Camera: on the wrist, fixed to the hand. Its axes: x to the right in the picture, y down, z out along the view.
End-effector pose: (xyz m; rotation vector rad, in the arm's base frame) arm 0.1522 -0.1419 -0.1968 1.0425 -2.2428 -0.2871
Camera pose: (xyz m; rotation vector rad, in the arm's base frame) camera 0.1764 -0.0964 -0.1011 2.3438 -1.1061 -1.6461
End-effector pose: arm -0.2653 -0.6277 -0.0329 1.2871 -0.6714 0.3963
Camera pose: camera -0.2805 -0.5242 -0.0032 1.1412 -0.0051 -1.2510
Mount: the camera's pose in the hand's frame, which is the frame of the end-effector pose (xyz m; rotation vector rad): -0.0016 0.0576 -0.0922 -0.4217 -0.4805 -1.5174
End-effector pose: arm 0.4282 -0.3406 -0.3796 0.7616 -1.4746 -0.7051
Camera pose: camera 0.5178 -0.3036 -0.3303 1.3772 -0.8303 -2.3673
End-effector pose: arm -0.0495 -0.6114 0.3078 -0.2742 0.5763 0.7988
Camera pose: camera -0.1281 -0.6141 0.2327 -0.7437 -0.3321 -0.5194
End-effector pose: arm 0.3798 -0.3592 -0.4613 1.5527 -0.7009 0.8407
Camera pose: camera 0.3199 -0.2762 -0.4246 1.3869 0.1185 -0.7735
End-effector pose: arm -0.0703 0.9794 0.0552 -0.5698 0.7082 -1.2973
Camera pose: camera -0.1014 0.9929 -0.0481 -1.9051 0.0072 -2.2315
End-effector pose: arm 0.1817 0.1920 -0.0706 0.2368 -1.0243 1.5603
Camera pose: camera 0.1667 0.2610 -0.1533 0.8631 -1.0428 -0.1018
